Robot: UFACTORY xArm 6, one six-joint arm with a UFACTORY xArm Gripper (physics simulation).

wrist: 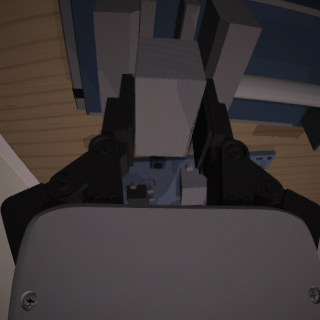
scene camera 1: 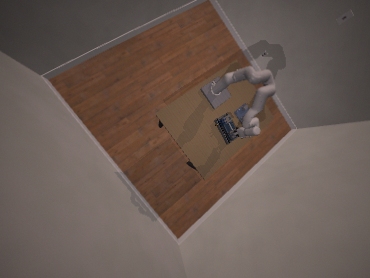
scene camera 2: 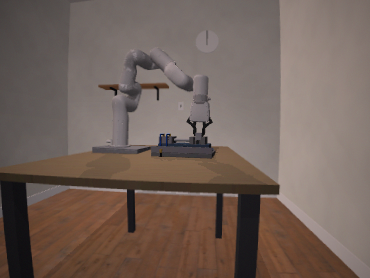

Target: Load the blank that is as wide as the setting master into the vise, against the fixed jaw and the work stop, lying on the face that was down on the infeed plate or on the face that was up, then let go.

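Places are measured from the arm's base along level axes (x ahead, y left, z up), in centimetres.
Where they show: gripper, fingertip midpoint: (wrist: 164, 95) (scene camera 1: 235, 133) (scene camera 2: 198, 136); arm's base at its link origin: (scene camera 1: 215, 90) (scene camera 2: 120, 146).
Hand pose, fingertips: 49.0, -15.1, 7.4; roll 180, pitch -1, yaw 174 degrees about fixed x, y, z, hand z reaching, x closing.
Observation:
Each offset is from my fingertips to the top centre of the thing, as dx, dy, dz. "spot": to the spot under its first point.
My gripper (scene camera 1: 237, 132) (scene camera 2: 199, 132) (wrist: 164, 95) points down and is shut on a grey blank {+0.1, +0.5, +1.7} (scene camera 2: 199, 137) (wrist: 167, 112). In the wrist view the blank lies between the black fingers, its far end at the gap between two grey jaws of the vise. One jaw (wrist: 114, 47) is on the left; the other jaw (wrist: 234, 52), beside a pale rod, is on the right. In scene camera 2 the blank's top stands above the jaws. The blank's underside and its contact with the jaws are hidden. The vise {-7.3, +1.1, -0.1} (scene camera 1: 226, 128) (scene camera 2: 182, 151) has a blue bed {-7.2, +1.6, -4.0} (wrist: 280, 47).
A blue plate {-3.9, +29.8, -9.2} (scene camera 1: 242, 112) (wrist: 167, 192) lies beside the vise, bearing a pale block {-4.2, +25.2, -5.6} (wrist: 193, 187) and a small dark part {+4.7, +29.9, -6.7} (wrist: 136, 193). Two small grey posts stand between the jaws. Blue uprights {spot: -19.2, -1.4, -2.0} (scene camera 2: 161, 139) stand at the vise's other end. The arm's base plate (scene camera 1: 215, 97) (scene camera 2: 120, 149) is nearby.

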